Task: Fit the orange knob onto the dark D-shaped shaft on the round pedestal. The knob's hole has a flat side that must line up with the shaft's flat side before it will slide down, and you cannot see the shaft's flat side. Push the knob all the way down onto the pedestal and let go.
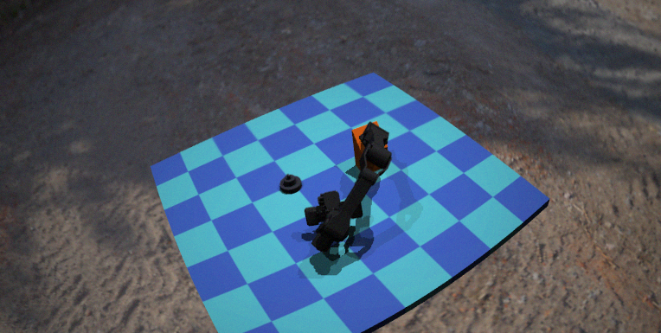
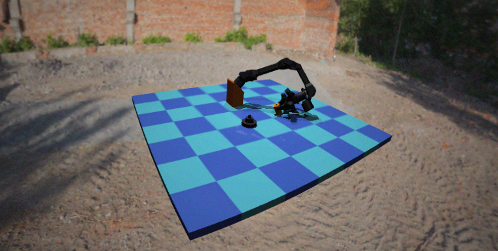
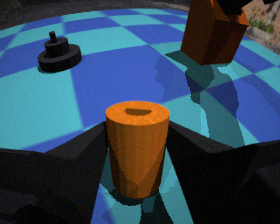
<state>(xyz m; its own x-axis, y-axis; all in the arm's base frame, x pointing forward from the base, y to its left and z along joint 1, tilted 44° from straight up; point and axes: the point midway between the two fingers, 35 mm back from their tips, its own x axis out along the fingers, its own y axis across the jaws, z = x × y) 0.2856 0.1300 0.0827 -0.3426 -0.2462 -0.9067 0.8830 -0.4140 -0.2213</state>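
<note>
The orange knob is 1 cm ahead of my gripper tip, 1 cm to the left of it and 1 cm below it. Also, from my gripper tip: pedestal (4 cm ahead, 23 cm to the right, 1 cm below).
</note>
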